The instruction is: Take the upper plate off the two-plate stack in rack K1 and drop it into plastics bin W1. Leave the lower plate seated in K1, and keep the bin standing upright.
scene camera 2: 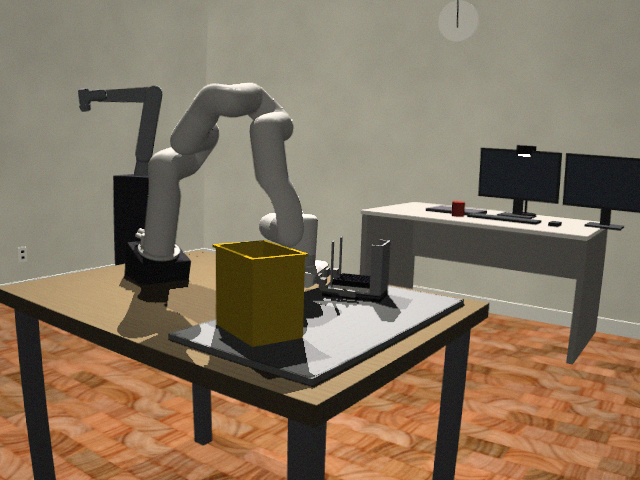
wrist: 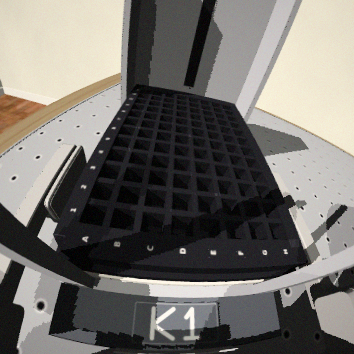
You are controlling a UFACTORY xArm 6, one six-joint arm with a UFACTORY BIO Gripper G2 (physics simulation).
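Frame: origin at the arm's base, x right, y ahead, z up, level; millimetres.
Seen in the pictures: hand, tool point: (scene camera 2: 353, 287) (wrist: 178, 193); arm's base, link origin: (scene camera 2: 158, 251).
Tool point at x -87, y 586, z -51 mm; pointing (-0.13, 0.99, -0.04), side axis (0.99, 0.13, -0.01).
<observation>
Offsets run from my tool point to a thing's middle. "*": to the spot under its first point. Level surfaces: height alone.
The upper plate @(dx -1, dy +17, dz +20 mm) (scene camera 2: 351, 279) (wrist: 172, 172), black with a grid of square wells, lies level in rack K1 @(dx +0, dy +7, dz +54 mm) (scene camera 2: 379, 266) (wrist: 175, 322), long side toward the rack's tall grey back wall. The lower plate cannot be told apart beneath it. My gripper (wrist: 181, 196) is open, with one finger on each side of the plate near its lettered front end. The left finger stands slightly off the plate's side; the right fingertip is partly hidden by the plate, so contact there is unclear. Yellow bin W1 @(dx +398, dy -65, dz +70 mm) (scene camera 2: 258, 299) stands upright in front of the gripper and hides part of it in the scene view.
Rack and bin stand on a grey perforated board @(dz -19 mm) (scene camera 2: 421, 310) (wrist: 45, 135) on the wooden table @(dz -32 mm) (scene camera 2: 77, 294). Two thin upright posts @(* dx -28, dy -51, dz +69 mm) (scene camera 2: 340, 258) rise by the plate. A dark second arm (scene camera 2: 149, 124) stands behind at left; a desk (scene camera 2: 403, 227) with monitors stands behind at right.
</observation>
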